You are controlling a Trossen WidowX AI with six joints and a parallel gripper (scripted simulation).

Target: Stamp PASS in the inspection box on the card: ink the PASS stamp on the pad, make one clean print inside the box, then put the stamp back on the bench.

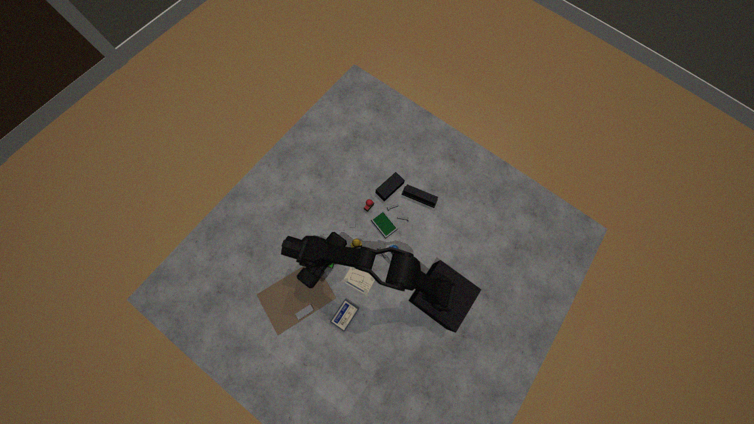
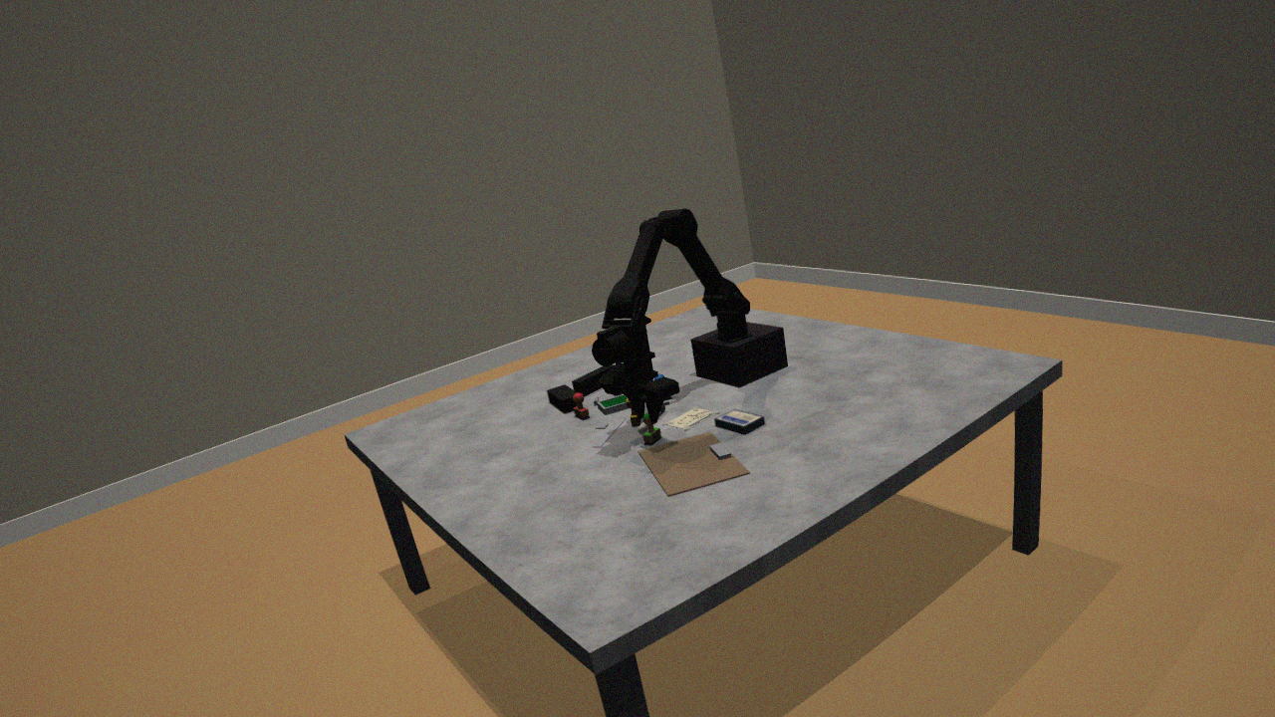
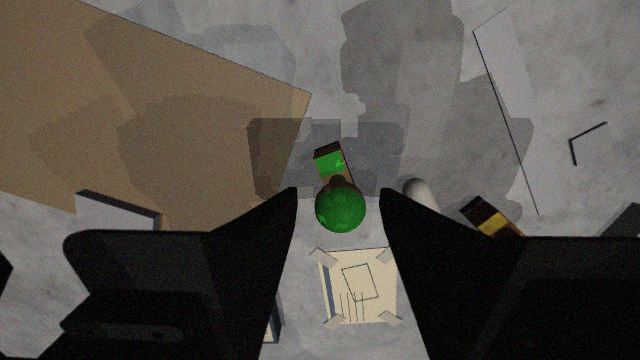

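My gripper tip is now 30 mm above the green-knobbed stamp. The rest, counted from my gripper tip: cream card: 130 mm behind, 40 mm to the right, 50 mm below; then white marker: 70 mm behind, 110 mm to the right, 40 mm below; then yellow-knobbed stamp: 30 mm behind, 120 mm to the right, 30 mm below.
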